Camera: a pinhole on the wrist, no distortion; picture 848 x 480 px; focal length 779.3 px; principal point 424.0 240.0 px. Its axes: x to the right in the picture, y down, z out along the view. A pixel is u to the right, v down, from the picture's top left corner.
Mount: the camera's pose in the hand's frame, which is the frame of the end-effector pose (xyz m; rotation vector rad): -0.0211 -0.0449 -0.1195 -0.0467 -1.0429 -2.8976
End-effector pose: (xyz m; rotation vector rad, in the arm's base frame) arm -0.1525 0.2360 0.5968 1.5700 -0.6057 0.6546
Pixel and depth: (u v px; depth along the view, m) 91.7 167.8 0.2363
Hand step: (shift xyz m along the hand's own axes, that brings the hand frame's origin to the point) 0.0797 0.1274 0.0437
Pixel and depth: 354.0 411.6 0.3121
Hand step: 0.0139 0.1025 0.1633
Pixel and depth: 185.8 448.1 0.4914
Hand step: 0.1415 0.1746 0.3351
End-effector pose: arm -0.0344 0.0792 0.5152 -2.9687 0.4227 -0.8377
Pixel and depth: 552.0 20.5 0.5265
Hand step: -0.1135 0.4006 0.1962
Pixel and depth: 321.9 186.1 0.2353
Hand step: 0.0103 0.1191 0.0499
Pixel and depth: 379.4 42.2 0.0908
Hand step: -0.0168 0.0310 -0.0644
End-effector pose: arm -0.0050 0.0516 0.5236 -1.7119 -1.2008 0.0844
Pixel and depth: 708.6 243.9 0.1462
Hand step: -0.0732 0.0452 -0.0038
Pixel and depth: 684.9 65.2 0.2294
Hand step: -0.0995 0.1372 0.0283
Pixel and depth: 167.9 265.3 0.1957
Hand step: 0.0450 0.0780 0.0321
